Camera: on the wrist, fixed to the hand. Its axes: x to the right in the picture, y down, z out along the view.
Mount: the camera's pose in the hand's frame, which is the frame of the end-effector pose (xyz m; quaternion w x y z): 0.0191 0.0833 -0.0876 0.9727 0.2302 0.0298 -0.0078
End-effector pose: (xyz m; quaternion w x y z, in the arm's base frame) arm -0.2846 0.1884 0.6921 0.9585 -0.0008 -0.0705 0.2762
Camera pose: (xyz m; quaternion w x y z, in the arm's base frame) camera -0.3008 0.2724 0.6046 0.9367 0.2122 0.0236 0.2774
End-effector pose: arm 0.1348 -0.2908 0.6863 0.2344 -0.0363 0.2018 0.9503
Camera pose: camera 0.0773 -0.3850 0.6335 0.2377 -0.0112 0.4217 0.8749
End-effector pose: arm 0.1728 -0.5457 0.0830 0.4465 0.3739 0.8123 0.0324
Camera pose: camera 0.1492 -0.4491 0.1543 0.3243 0.4591 0.8138 -0.1478
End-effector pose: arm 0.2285 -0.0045 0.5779 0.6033 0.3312 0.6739 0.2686
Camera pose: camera 0.1509 0.0665 0.6404 0.4926 0.4478 0.7379 0.1113
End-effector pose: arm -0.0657 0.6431 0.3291 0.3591 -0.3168 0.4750 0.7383
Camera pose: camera -0.1342 0.5419 0.3226 0.4138 -0.2512 0.6402 0.5965
